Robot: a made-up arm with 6 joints.
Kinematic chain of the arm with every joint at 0, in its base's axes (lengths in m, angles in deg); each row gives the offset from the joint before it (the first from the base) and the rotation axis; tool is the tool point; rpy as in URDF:
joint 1: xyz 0 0 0.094 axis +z
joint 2: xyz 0 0 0 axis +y
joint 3: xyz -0.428 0 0.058 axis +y
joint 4: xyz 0.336 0 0.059 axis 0.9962 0 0.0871
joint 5: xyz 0 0 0 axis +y
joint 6: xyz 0.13 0 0.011 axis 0.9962 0 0.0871
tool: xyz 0 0 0 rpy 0 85 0
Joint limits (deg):
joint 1: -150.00..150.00
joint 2: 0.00..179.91
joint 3: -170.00..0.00
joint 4: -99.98..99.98
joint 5: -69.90..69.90
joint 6: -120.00..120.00
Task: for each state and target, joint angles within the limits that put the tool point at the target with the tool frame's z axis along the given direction. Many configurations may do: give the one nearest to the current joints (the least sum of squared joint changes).
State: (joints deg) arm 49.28 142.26 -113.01 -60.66 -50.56 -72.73
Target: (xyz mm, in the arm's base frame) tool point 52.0 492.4 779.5 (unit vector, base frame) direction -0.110 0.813 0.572
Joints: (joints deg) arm 80.30 97.16 -121.77 -65.71 -15.61 -72.73
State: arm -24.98 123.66 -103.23 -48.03 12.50 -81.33
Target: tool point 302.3 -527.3 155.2 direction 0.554 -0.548 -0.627
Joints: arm -63.18 116.71 -68.09 -77.20 -14.68 -81.33
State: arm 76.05 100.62 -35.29 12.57 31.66 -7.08
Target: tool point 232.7 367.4 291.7 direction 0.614 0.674 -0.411
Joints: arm 61.32 86.04 -44.35 47.12 -17.07 -7.07
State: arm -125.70 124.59 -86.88 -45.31 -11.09 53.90
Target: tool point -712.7 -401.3 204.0 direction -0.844 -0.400 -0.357
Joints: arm -149.89 139.69 -116.88 -54.49 5.46 53.90
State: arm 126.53 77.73 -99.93 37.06 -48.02 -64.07
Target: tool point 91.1 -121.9 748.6 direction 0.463 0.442 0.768
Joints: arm 99.79 28.63 -79.64 75.91 -33.23 -64.07
